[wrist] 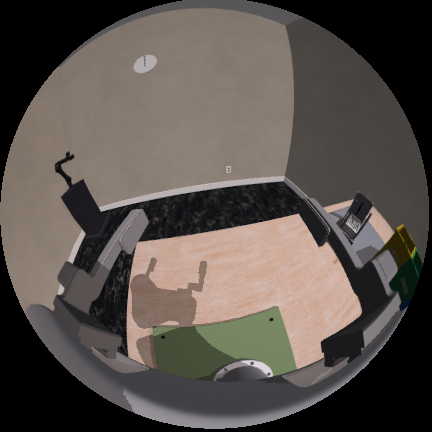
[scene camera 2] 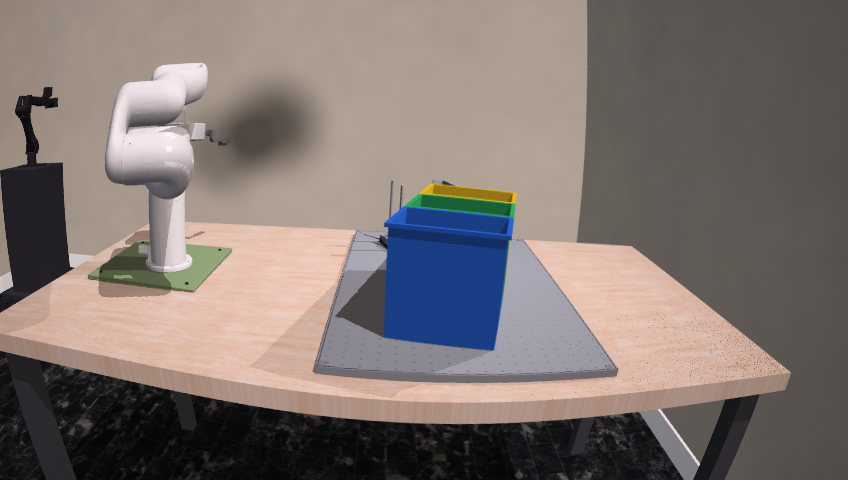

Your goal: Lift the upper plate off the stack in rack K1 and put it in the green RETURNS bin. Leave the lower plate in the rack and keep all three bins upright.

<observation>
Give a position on a blue bin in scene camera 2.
445, 271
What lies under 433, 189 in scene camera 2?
A yellow bin.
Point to a green bin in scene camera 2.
447, 203
</observation>
